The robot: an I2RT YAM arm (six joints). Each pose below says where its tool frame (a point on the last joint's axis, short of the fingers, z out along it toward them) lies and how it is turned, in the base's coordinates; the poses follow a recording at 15 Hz.
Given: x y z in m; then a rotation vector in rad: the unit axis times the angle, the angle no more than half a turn.
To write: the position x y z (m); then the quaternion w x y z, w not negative. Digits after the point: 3 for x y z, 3 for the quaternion.
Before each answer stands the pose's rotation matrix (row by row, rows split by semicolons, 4 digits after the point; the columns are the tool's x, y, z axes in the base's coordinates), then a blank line. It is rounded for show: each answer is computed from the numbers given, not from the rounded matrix.
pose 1, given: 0.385 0.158 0.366 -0.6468 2.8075 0.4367
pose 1, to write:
-0.8769 -0.4560 0.1518; -0.3884 0.8584 0.3351; -0.2831 0.2350 -0.9299

0.385 0.158 0.366 0.114 -0.221 0.957 0.149
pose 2, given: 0.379 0.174 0.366 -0.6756 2.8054 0.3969
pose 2, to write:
-0.8677 -0.4719 0.1561; -0.4101 0.8572 0.3117; -0.2809 0.2064 -0.9373

0.379 0.174 0.366 0.114 -0.230 0.957 0.135
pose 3, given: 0.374 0.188 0.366 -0.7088 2.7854 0.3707
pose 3, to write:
-0.8526 -0.4941 0.1702; -0.4324 0.8499 0.3013; -0.2935 0.1833 -0.9382

0.374 0.188 0.366 0.122 -0.243 0.954 0.127
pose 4, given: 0.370 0.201 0.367 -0.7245 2.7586 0.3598
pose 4, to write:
-0.8398 -0.5081 0.1911; -0.4421 0.8444 0.3024; -0.3150 0.1695 -0.9338

0.370 0.201 0.367 0.133 -0.250 0.951 0.124
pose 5, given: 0.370 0.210 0.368 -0.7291 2.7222 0.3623
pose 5, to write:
-0.8265 -0.5184 0.2194; -0.4430 0.8395 0.3148; -0.3473 0.1630 -0.9235

0.370 0.210 0.368 0.150 -0.254 0.947 0.126
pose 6, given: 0.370 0.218 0.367 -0.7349 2.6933 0.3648
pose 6, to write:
-0.8146 -0.5277 0.2406; -0.4447 0.8346 0.3250; -0.3723 0.1577 -0.9146

0.370 0.218 0.367 0.162 -0.258 0.944 0.128
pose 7, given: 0.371 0.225 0.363 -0.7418 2.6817 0.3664
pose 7, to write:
-0.8085 -0.5340 0.2472; -0.4482 0.8310 0.3295; -0.3814 0.1556 -0.9112

0.371 0.225 0.363 0.167 -0.261 0.942 0.129
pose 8, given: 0.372 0.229 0.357 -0.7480 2.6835 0.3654
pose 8, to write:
-0.8075 -0.5370 0.2439; -0.4523 0.8292 0.3284; -0.3786 0.1549 -0.9125

0.372 0.229 0.357 0.165 -0.263 0.942 0.128
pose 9, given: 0.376 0.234 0.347 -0.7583 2.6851 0.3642
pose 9, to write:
-0.8054 -0.5423 0.2393; -0.4590 0.8260 0.3272; -0.3751 0.1537 -0.9141

0.376 0.234 0.347 0.163 -0.266 0.941 0.128
